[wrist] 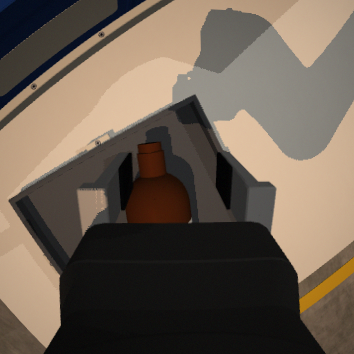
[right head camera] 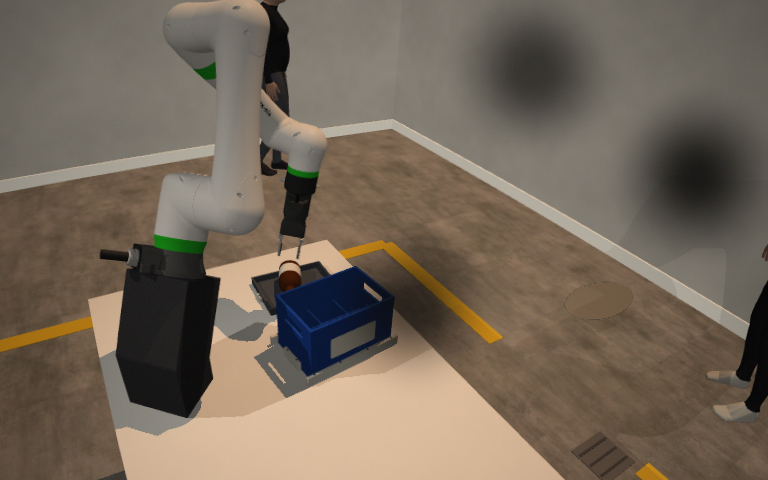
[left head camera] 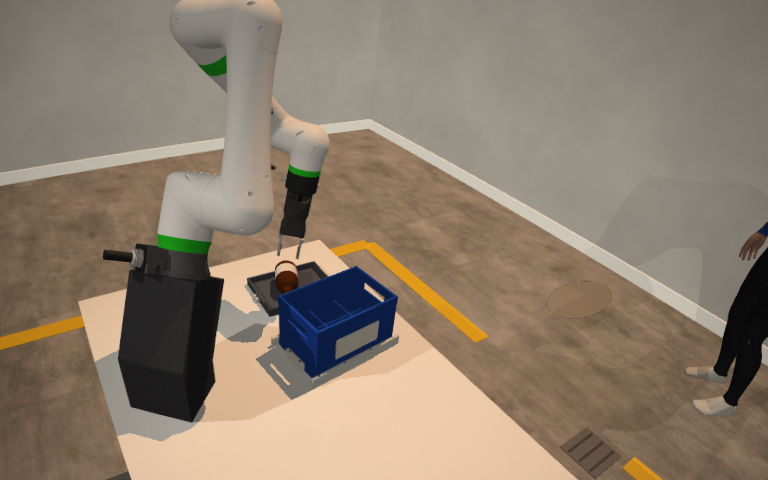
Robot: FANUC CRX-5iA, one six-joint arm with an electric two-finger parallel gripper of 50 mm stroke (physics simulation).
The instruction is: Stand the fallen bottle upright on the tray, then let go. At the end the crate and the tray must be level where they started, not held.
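Frame: origin at the arm's base, x ahead, y left, z up, level; millimetres.
Seen in the pictures: gripper, fingertip midpoint: point(wrist: 174, 169) point(right head camera: 288, 256) point(left head camera: 287, 256); arm's base, origin of the base link: point(right head camera: 175, 273) point(left head camera: 179, 274).
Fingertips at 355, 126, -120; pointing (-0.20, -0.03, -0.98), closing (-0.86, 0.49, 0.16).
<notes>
Pixels of each thing's top centre, then the offset from my fingertips to it, as dx, dy, dz. Level surfaces: height alone.
- brown bottle, middle of its top: point(wrist: 162, 220) point(left head camera: 286, 272) point(right head camera: 289, 272) +27, +62, -105
- blue crate, middle of its top: point(left head camera: 338, 296) point(right head camera: 335, 296) +41, -232, -8
- pale table, its level: dz -183
A brown bottle point(left head camera: 287, 279) point(right head camera: 289, 278) point(wrist: 158, 200) with a white label lies on its side in the dark grey tray point(left head camera: 262, 301) point(right head camera: 265, 300) point(wrist: 37, 223). Its neck points toward the crate. The gripper point(left head camera: 288, 255) point(right head camera: 289, 256) point(wrist: 175, 181) is open and empty, above the bottle. In the wrist view the bottle's neck and shoulder show between the two fingers, nearer the left one; its rear part is hidden by the gripper body. The blue crate point(left head camera: 356, 339) point(right head camera: 352, 341) point(wrist: 30, 30) stands level beside the tray and hides part of it in both head views.
The crate stands on a light base plate point(left head camera: 355, 362) point(right head camera: 353, 361) with raised edges. The pale table point(left head camera: 362, 430) point(right head camera: 351, 430) carries the arm's black pedestal point(left head camera: 164, 345) point(right head camera: 161, 345) at the left. People stand on the floor away from the table.
</notes>
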